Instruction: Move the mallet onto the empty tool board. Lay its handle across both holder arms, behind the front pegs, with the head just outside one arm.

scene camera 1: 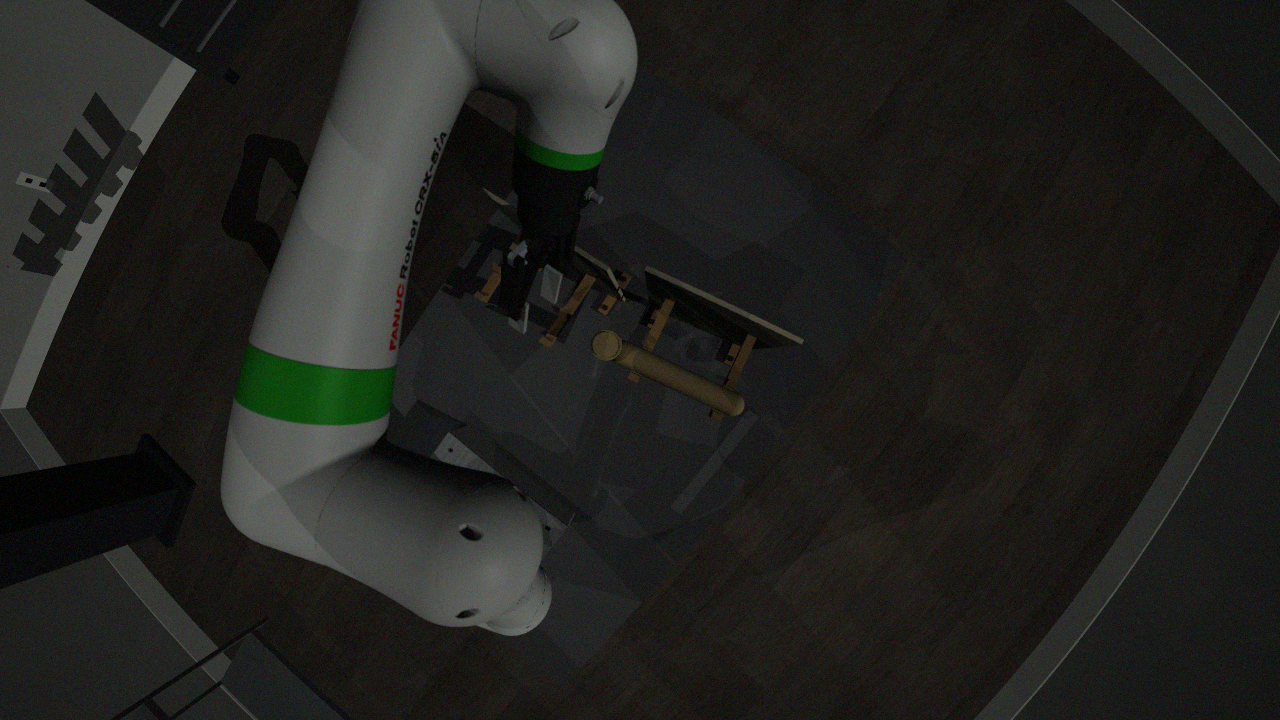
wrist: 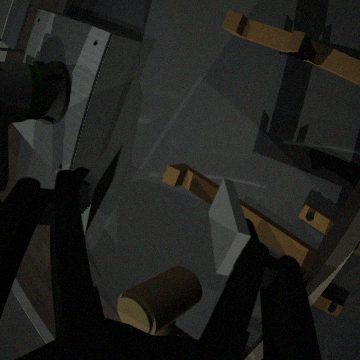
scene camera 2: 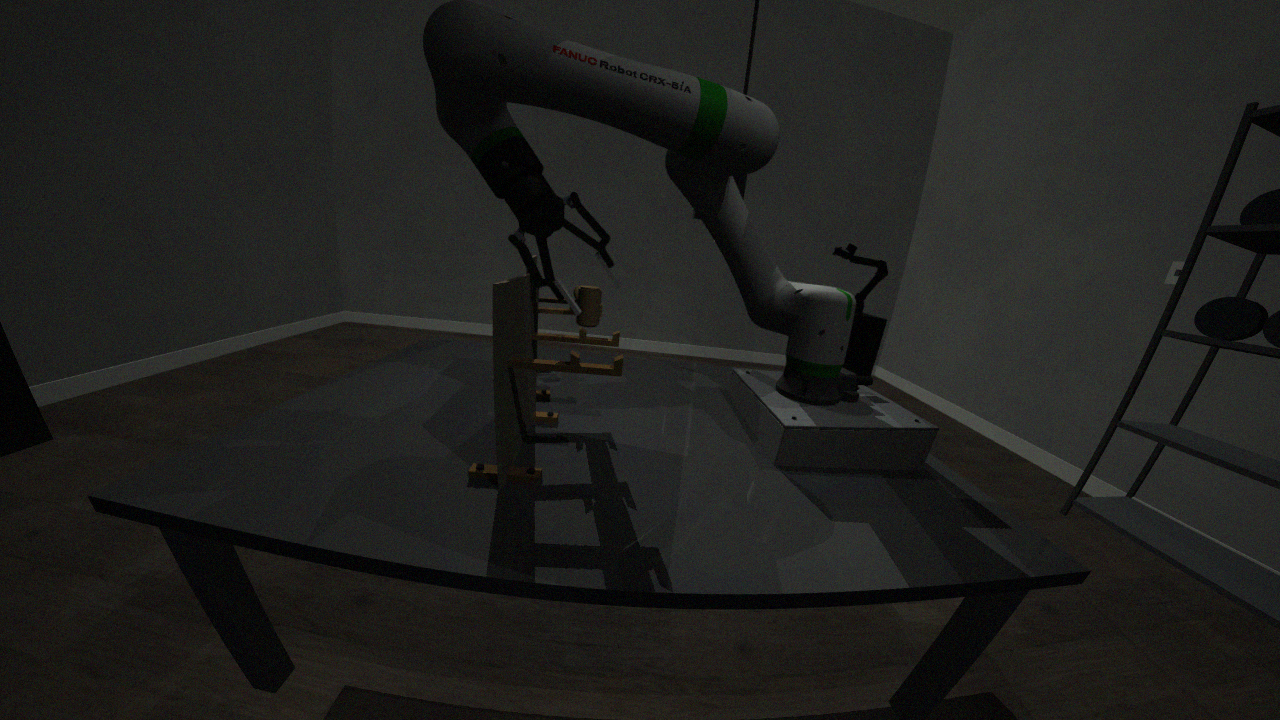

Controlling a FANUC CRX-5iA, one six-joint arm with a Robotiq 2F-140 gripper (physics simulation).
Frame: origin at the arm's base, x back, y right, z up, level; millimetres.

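Seen in the pictures: gripper, fingertip midpoint: (scene camera 1: 533,312) (wrist: 166,179) (scene camera 2: 599,300); arm's base, link origin: (wrist: 52,92) (scene camera 2: 807,393).
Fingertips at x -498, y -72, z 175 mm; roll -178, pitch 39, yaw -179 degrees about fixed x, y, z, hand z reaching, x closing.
Pixels of each thing's middle, then the offset from my fingertips to it. Level surfaces: height alone.
- wooden mallet, body centre: (scene camera 1: 669,374) (scene camera 2: 584,298) dx -37, dy +247, dz -33 mm
- right-hand tool board, body centre: (scene camera 1: 696,343) (scene camera 2: 552,322) dx -113, dy +262, dz -103 mm
- dark table, surface height: dz -263 mm
The wooden mallet (scene camera 1: 673,374) (scene camera 2: 587,307) (wrist: 160,301) lies across the arms of the right-hand tool board (scene camera 1: 721,306) in scene camera 1, its handle behind the front pegs. Its round head is just outside the left arm. The other tool board (scene camera 1: 601,274) (scene camera 2: 512,358) (wrist: 345,240) has two orange holder arms, a near one (scene camera 2: 563,366) (wrist: 265,36) and a far one (scene camera 1: 569,310) (wrist: 270,232); no tool shows on them. My gripper (scene camera 1: 537,300) (scene camera 2: 592,284) (wrist: 166,179) is open and empty above this board's arms, to the mallet head's left in scene camera 1, apart from it.
My base block (scene camera 2: 850,443) (wrist: 87,95) stands on the dark table (scene camera 2: 340,501), in front of the boards' arms. Small orange feet (scene camera 2: 503,474) hold up the near board. The two boards stand side by side, close together. A shelf rack (scene camera 2: 1154,313) stands beyond the table.
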